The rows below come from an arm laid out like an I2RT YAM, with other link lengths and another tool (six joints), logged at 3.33 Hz.
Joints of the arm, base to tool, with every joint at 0 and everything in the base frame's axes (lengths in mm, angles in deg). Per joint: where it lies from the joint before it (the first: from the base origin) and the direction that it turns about. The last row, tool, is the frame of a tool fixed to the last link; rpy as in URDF.
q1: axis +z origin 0 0 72.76
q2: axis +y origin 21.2 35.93 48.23
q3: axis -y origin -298.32 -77.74 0
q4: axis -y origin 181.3 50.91 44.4
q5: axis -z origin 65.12 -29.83 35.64
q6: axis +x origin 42.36 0 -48.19
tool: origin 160 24 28 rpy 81.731 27.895 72.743
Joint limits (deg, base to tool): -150..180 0..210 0..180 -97..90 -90..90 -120..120
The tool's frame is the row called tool.
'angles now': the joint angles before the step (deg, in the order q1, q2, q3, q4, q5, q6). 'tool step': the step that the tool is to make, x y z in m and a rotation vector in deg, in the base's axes. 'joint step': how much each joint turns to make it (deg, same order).
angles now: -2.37 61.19 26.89 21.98 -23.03 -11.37
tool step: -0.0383 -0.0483 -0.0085 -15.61 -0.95 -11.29
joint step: -6.18 -14.72 3.19 -20.17 8.65 -14.57
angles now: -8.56 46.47 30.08 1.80 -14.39 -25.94
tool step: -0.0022 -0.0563 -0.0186 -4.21 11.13 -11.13
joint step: -11.71 4.18 9.87 -17.01 1.86 -6.78
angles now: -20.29 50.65 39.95 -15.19 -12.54 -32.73
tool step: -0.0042 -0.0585 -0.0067 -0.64 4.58 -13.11
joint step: -8.34 3.84 3.72 -3.77 5.37 0.04
